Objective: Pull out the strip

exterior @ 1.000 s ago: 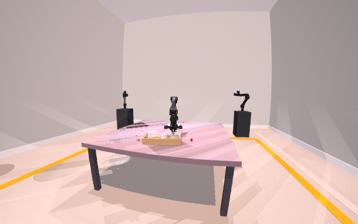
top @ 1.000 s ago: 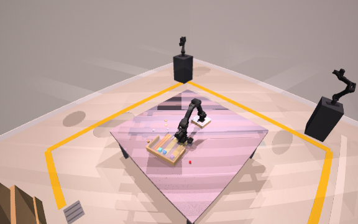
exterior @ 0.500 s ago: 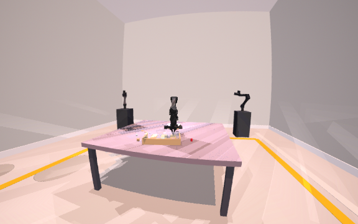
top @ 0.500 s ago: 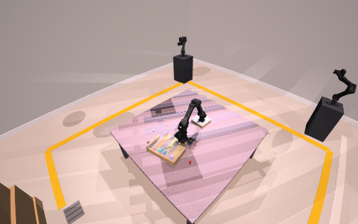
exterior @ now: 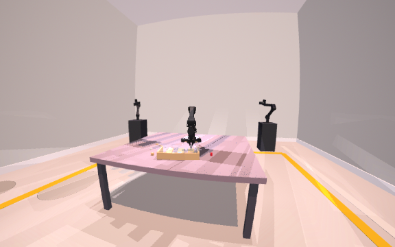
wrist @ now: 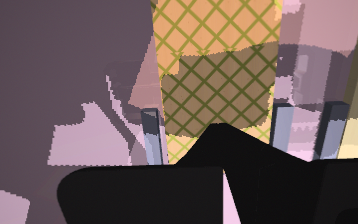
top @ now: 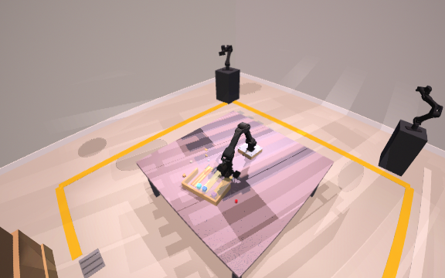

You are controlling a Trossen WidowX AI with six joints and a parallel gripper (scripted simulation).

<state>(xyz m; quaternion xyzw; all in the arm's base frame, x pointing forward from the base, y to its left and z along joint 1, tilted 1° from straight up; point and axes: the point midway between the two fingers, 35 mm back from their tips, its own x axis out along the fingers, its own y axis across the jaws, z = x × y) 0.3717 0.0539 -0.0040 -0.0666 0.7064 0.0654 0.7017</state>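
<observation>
Now: the orange cross-hatched strip 9 cm ahead of my gripper tip and 2 cm to the left of it. Round my gripper tip: red thing: 19 cm to the left, 13 cm ahead, 1 cm above.
</observation>
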